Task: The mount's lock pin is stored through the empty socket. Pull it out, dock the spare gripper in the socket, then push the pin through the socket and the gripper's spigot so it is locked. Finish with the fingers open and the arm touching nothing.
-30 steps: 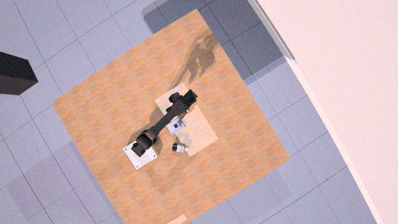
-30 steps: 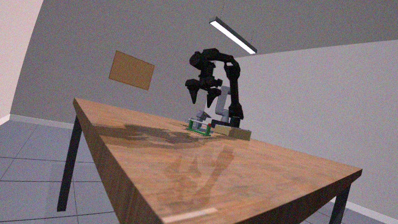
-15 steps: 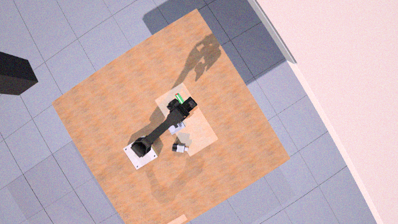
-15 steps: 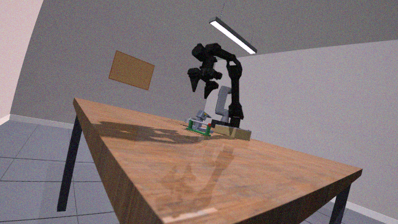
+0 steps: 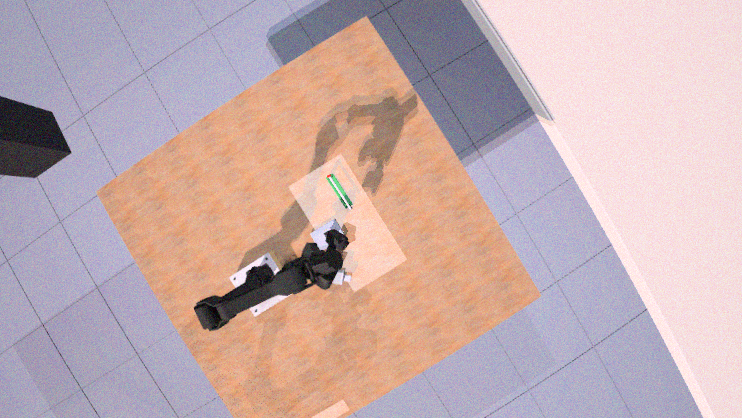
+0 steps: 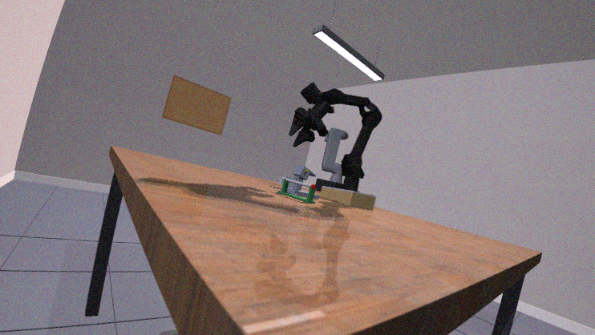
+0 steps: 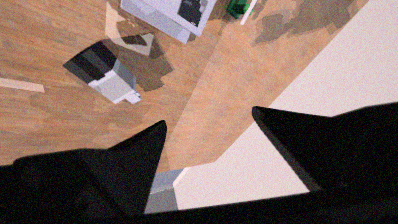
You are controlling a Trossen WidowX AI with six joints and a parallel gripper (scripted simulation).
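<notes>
The spare gripper is 160 mm below my gripper tip, 90 mm behind it and 70 mm to the right of it. Also, from my gripper tip: green pin cradle: 200 mm to the left, 170 mm below, 80 mm ahead; socket: 140 mm below, 80 mm to the left, 30 mm behind.
</notes>
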